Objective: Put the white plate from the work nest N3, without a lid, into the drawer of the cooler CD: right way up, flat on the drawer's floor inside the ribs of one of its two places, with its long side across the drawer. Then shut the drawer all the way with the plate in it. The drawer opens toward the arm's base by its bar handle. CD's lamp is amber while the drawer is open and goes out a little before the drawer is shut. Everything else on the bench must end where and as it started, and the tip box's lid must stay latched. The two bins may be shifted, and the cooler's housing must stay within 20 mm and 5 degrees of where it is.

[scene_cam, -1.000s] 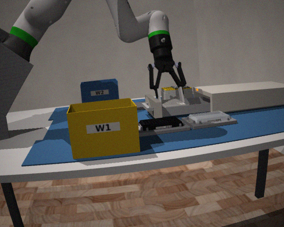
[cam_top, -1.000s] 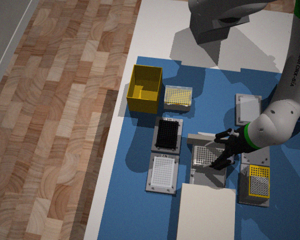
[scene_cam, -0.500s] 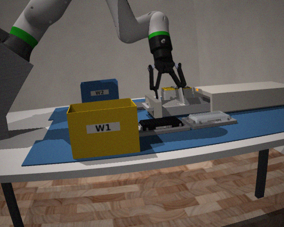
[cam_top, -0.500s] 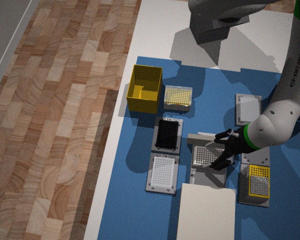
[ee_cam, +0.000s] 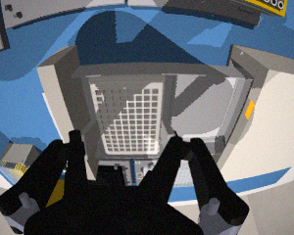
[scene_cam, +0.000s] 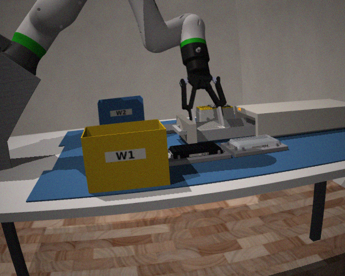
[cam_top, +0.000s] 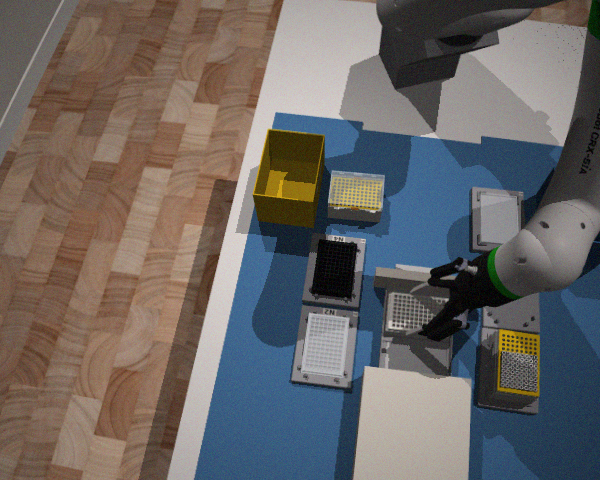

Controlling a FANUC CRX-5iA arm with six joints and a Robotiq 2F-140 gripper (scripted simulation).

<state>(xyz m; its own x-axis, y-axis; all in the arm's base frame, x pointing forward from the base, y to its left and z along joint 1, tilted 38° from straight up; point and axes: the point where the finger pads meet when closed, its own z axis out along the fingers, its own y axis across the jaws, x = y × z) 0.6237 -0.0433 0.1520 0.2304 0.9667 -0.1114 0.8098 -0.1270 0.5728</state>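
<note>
Now: the cooler drawer 3 cm below my hand and 3 cm ahead of it. The rest, counted from my hand: black plate 19 cm to the right, 9 cm behind, 4 cm below; lid 26 cm behind, 17 cm to the left, 4 cm below; yellow rack 19 cm to the left, 7 cm ahead.
</note>
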